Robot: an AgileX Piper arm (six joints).
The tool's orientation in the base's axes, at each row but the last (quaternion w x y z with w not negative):
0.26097, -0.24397, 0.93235, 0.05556
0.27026, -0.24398, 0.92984, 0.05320
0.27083, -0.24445, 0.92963, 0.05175
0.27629, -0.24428, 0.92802, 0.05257
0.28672, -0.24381, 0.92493, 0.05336
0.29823, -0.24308, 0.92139, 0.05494
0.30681, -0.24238, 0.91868, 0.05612
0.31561, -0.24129, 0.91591, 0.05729
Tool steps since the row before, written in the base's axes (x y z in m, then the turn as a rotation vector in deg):
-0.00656, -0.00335, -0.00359, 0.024, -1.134, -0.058
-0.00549, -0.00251, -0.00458, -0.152, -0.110, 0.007
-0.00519, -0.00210, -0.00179, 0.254, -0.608, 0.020
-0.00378, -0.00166, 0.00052, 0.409, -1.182, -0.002
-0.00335, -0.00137, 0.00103, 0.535, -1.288, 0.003
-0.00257, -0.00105, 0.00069, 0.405, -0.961, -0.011
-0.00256, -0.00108, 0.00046, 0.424, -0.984, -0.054
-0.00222, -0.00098, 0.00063, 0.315, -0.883, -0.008
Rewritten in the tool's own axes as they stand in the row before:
0.00816, 0.00033, -0.00071, 0.495, -1.002, -0.201
0.00752, 0.00060, 0.00069, 0.155, -0.023, -0.104
0.00565, 0.00073, -0.00144, 0.062, -0.655, -0.034
0.00318, 0.00035, -0.00267, 0.205, -1.232, -0.074
0.00240, 0.00037, -0.00287, 0.156, -1.385, -0.040
0.00185, 0.00029, -0.00217, 0.120, -1.036, -0.016
0.00195, 0.00026, -0.00202, 0.142, -1.063, 0.023
0.00154, 0.00017, -0.00197, 0.148, -0.925, -0.047

